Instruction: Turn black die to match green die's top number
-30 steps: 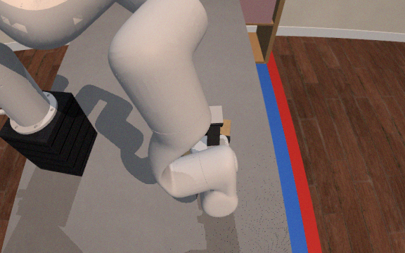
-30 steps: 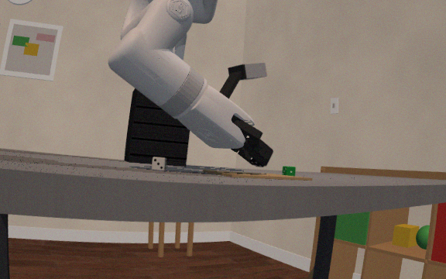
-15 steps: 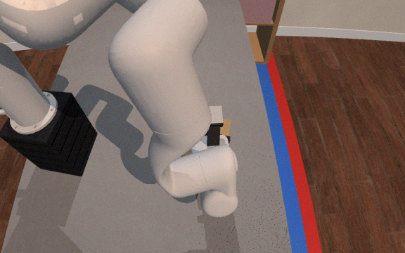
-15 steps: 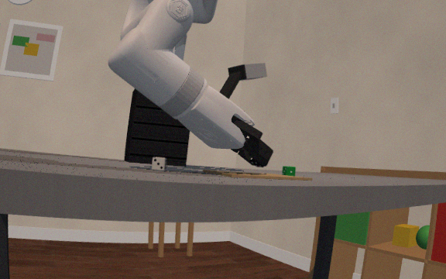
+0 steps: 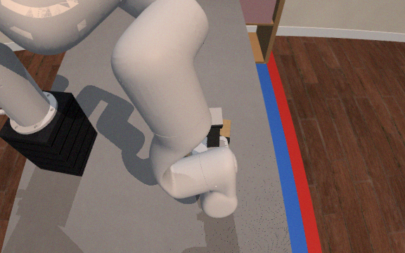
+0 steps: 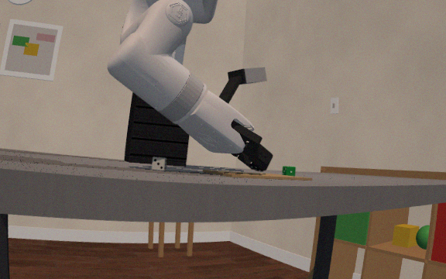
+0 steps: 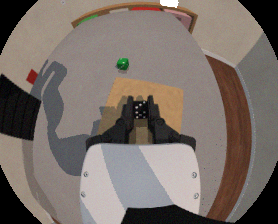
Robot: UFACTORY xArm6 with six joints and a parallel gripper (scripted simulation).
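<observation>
My gripper is now 10 mm to the right of the black die and 10 mm above it. The rest, counted from my hand: tan mat: 30 mm below; then green die: 40 mm behind, 110 mm to the left, 20 mm below; then white die: 20 mm behind, 160 mm to the right, 20 mm below.
</observation>
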